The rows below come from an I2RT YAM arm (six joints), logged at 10 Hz.
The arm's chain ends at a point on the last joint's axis. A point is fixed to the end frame.
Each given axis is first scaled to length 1.
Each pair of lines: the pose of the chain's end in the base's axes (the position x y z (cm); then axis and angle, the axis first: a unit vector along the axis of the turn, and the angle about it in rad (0 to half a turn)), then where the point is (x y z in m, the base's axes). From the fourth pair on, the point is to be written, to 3 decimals.
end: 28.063, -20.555, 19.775, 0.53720, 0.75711, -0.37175, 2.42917
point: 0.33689 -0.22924 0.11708
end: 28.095, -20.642, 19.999, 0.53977, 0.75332, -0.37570, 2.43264
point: 0.33677 -0.23106 0.11930
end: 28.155, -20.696, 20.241, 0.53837, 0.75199, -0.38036, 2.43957
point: 0.33646 -0.23222 0.12129
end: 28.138, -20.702, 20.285, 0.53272, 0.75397, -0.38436, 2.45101
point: 0.335 -0.232 0.121
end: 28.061, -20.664, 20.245, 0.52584, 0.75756, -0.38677, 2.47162
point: 0.332 -0.231 0.119
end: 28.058, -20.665, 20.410, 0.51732, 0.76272, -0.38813, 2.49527
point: 0.330 -0.230 0.119
